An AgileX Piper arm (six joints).
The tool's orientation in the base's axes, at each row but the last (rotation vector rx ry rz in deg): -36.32, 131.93, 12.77; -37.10, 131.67, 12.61; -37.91, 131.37, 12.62; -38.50, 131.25, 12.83; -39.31, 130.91, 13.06; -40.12, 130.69, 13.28; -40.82, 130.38, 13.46; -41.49, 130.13, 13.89; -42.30, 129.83, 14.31; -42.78, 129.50, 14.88; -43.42, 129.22, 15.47; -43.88, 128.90, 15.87; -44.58, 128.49, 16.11
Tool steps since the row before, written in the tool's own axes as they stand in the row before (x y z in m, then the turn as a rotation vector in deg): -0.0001, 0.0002, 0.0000, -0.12, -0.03, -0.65; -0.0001, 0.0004, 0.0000, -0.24, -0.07, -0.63; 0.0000, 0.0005, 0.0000, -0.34, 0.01, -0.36; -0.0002, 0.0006, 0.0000, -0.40, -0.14, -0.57; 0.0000, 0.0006, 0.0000, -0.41, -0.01, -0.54; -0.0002, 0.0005, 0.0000, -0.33, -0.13, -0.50; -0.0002, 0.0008, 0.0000, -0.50, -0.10, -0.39; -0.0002, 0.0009, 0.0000, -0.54, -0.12, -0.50; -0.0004, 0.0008, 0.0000, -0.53, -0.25, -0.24; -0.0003, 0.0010, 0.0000, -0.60, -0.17, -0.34; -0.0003, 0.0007, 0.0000, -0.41, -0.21, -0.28; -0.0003, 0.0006, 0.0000, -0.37, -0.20, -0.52; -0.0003, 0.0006, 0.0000, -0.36, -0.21, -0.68
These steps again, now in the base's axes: 0.0000, 0.0002, 0.0001, -0.31, -0.20, 0.55; -0.0001, 0.0004, 0.0001, -0.20, -0.18, 0.62; -0.0003, 0.0004, 0.0000, -0.02, 0.02, 0.49; -0.0002, 0.0006, 0.0001, -0.03, -0.15, 0.69; -0.0003, 0.0005, 0.0000, -0.08, -0.03, 0.67; -0.0002, 0.0005, 0.0001, -0.03, -0.15, 0.59; -0.0003, 0.0007, 0.0001, 0.11, -0.01, 0.63; -0.0004, 0.0008, 0.0001, 0.08, -0.05, 0.74; -0.0002, 0.0008, 0.0002, 0.31, -0.06, 0.55; -0.0004, 0.0009, 0.0002, 0.24, -0.01, 0.67; -0.0002, 0.0007, 0.0002, 0.19, -0.10, 0.49; -0.0002, 0.0006, 0.0002, 0.03, -0.21, 0.64; -0.0002, 0.0006, 0.0002, -0.07, -0.29, 0.74
